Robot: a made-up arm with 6 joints. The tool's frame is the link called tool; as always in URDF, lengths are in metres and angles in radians.
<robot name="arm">
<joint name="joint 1" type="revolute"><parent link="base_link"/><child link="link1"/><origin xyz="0.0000 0.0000 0.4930" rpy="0.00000 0.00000 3.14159"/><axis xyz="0 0 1"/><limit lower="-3.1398" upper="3.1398"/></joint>
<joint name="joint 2" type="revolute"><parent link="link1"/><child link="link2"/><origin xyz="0.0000 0.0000 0.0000" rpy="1.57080 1.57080 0.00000"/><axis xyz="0 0 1"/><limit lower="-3.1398" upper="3.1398"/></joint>
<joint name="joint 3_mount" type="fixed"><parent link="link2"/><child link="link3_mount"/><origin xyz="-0.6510 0.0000 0.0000" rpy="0.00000 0.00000 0.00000"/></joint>
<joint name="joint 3" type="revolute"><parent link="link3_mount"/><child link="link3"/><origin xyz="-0.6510 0.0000 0.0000" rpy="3.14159 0.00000 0.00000"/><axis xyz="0 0 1"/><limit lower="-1.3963" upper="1.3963"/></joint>
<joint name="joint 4" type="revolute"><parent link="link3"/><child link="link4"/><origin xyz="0.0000 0.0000 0.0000" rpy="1.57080 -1.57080 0.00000"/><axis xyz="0 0 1"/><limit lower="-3.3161" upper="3.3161"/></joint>
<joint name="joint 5" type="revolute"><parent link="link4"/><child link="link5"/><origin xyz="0.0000 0.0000 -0.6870" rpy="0.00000 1.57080 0.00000"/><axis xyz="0 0 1"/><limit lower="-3.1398" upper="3.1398"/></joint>
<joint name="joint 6" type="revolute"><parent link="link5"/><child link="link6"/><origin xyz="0.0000 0.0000 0.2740" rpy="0.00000 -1.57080 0.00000"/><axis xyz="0 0 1"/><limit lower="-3.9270" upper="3.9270"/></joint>
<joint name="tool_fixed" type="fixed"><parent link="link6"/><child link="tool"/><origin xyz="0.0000 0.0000 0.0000" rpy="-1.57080 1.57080 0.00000"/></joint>
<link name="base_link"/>
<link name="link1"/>
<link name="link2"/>
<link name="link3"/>
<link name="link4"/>
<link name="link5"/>
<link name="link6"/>
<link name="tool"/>
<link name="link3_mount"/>
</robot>
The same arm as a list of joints. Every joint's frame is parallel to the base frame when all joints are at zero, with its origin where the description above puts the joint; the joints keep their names.
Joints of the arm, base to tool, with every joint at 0 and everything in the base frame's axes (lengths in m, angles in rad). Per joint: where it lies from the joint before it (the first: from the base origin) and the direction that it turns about. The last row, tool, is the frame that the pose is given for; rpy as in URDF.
joint 1: xyz 0 0 0.493 axis 0 0 1
joint 2: xyz 0 0 0 axis 0 1 0
joint 3: xyz 0 0 1.302 axis 0 -1 0
joint 4: xyz 0 0 0 axis -1 0 0
joint 5: xyz 0.687 0 0 axis 0 -1 0
joint 6: xyz 0 -0.274 0 axis -1 0 0
tool: xyz 0 0 0 rpy 0 0 0
Joint limits (rad, base to tool): -3.1398..3.1398 -3.1398..3.1398 -1.3963..1.3963 -3.3161..3.3161 -3.1398..3.1398 -3.927..3.927

